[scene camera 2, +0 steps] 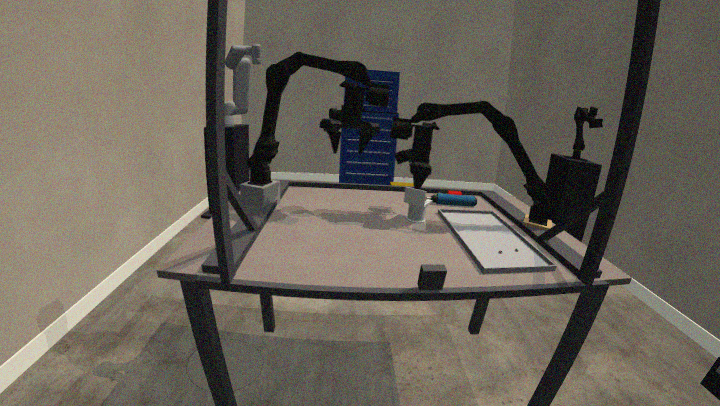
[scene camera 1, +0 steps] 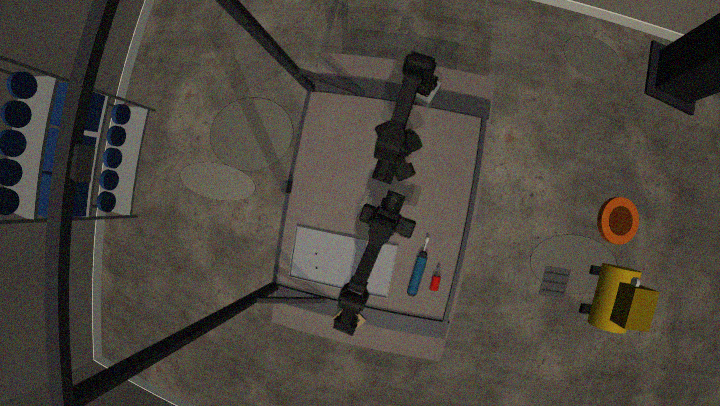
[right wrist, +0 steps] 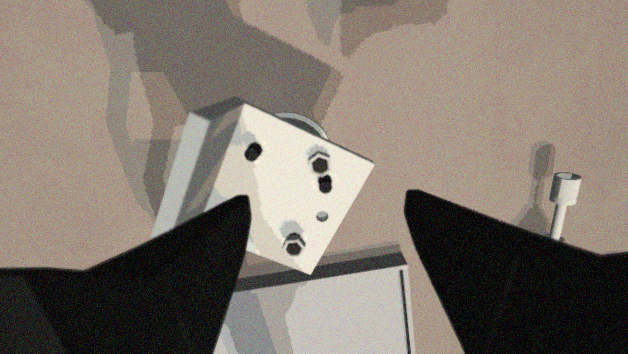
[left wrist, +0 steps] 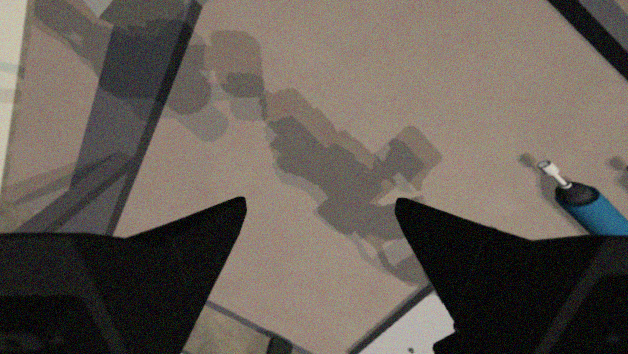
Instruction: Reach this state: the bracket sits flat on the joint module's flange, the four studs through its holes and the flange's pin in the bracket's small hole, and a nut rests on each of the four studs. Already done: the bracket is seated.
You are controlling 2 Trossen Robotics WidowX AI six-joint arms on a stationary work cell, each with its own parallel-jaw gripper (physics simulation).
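Observation:
The pale bracket sits on the upright white joint module. One nut rests on the lower stud in the right wrist view. Another nut shows right beside a bare-looking stud; contact is unclear. The upper-left stud is bare; the fourth is hidden behind a finger. The small hole shows the pin. My right gripper is open and empty over the bracket. My left gripper is open and empty, high to its left in scene camera 2.
A white tray holds two loose nuts. A blue socket driver and a red-handled tool lie beside it. A dark block stands at the near table edge in scene camera 2.

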